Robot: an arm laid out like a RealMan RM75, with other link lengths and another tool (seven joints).
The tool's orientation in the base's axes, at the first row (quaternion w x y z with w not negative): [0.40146 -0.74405 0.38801 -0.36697]
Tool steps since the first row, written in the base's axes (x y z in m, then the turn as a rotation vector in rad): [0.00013 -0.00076 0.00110 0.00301 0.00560 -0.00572]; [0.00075 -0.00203 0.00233 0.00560 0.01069 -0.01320]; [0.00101 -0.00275 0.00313 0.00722 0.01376 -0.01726]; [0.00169 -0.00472 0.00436 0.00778 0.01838 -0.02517]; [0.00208 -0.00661 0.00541 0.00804 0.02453 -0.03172]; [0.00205 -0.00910 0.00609 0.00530 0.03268 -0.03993]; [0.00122 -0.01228 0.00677 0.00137 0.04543 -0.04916]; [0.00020 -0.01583 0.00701 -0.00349 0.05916 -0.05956]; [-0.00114 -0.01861 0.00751 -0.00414 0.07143 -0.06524]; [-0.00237 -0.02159 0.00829 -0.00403 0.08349 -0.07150]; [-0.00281 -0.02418 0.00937 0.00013 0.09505 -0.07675]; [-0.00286 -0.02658 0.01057 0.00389 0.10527 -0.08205]
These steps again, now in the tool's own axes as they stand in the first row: [0.00098 -0.00072 -0.00058 -0.00493 0.00209 0.00667]; [0.00264 -0.00150 -0.00094 -0.01001 0.00604 0.01353]; [0.00357 -0.00201 -0.00127 -0.01295 0.00800 0.01754]; [0.00586 -0.00255 -0.00181 -0.01859 0.01308 0.02270]; [0.00793 -0.00287 -0.00249 -0.02538 0.01647 0.02752]; [0.01024 -0.00253 -0.00357 -0.03559 0.02142 0.03107]; [0.01282 -0.00169 -0.00556 -0.05056 0.02587 0.03545]; [0.01553 -0.00028 -0.00764 -0.06706 0.03125 0.03982]; [0.01750 0.00070 -0.00986 -0.07937 0.03183 0.04542]; [0.01975 0.00149 -0.01217 -0.09131 0.03278 0.05184]; [0.02208 0.00163 -0.01380 -0.10083 0.03188 0.06117]; [0.02443 0.00149 -0.01508 -0.10937 0.03164 0.06975]
